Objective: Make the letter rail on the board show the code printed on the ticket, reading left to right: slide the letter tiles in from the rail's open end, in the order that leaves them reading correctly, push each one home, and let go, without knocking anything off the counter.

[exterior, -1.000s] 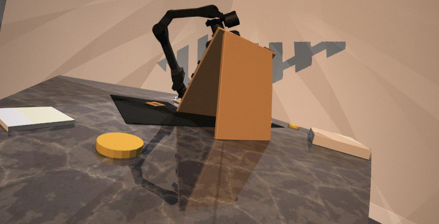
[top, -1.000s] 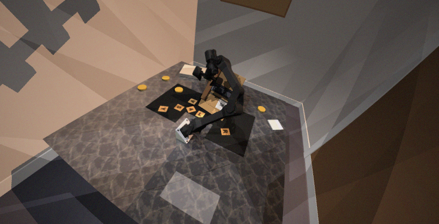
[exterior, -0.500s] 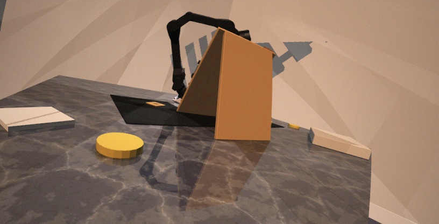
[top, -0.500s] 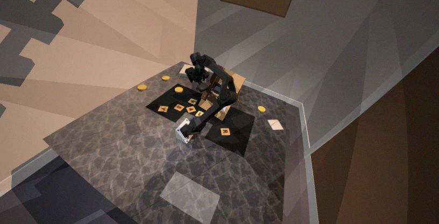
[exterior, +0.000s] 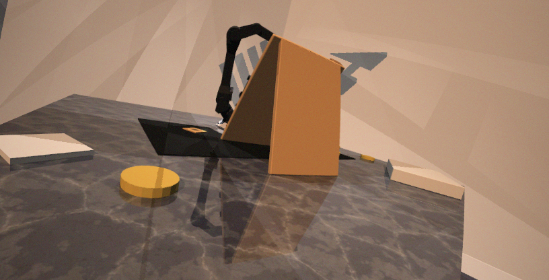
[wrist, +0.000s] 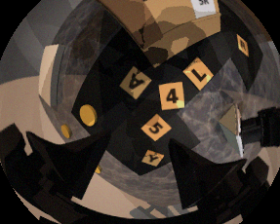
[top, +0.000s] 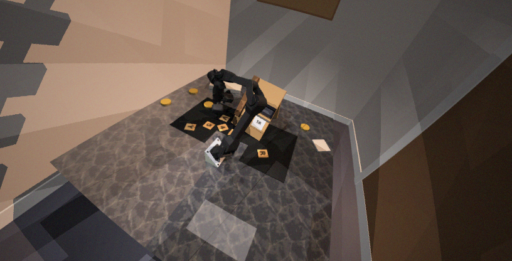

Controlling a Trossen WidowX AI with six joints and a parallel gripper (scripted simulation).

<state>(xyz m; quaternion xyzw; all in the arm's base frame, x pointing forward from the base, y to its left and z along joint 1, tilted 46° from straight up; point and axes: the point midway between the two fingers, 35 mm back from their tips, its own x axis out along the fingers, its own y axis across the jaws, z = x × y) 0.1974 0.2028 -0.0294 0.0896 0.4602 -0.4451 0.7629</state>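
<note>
Right now my gripper tip is 260 mm to the left of the white ticket, 100 mm short of it and 40 mm above it. Round my gripper tip: black mat 150 mm to the right, 130 mm below, 10 mm behind; then pale flat box 460 mm ahead, 240 mm to the left, 110 mm below; then pale card 690 mm to the right, 260 mm ahead, 120 mm below.
</note>
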